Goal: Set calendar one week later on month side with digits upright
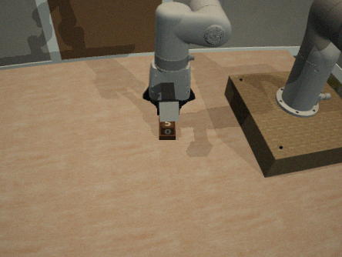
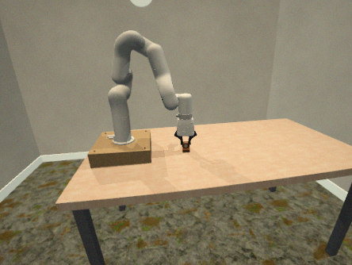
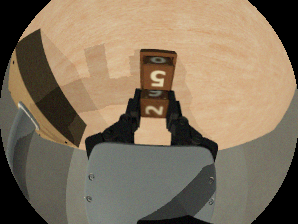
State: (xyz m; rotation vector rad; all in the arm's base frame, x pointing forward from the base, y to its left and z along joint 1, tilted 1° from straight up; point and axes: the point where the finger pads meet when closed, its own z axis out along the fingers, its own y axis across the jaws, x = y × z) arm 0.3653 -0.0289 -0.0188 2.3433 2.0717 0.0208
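Right now my hand is 1 cm above the cube. The rest, counted from my hand: brown tray: 4 cm below, 2 cm to the left.
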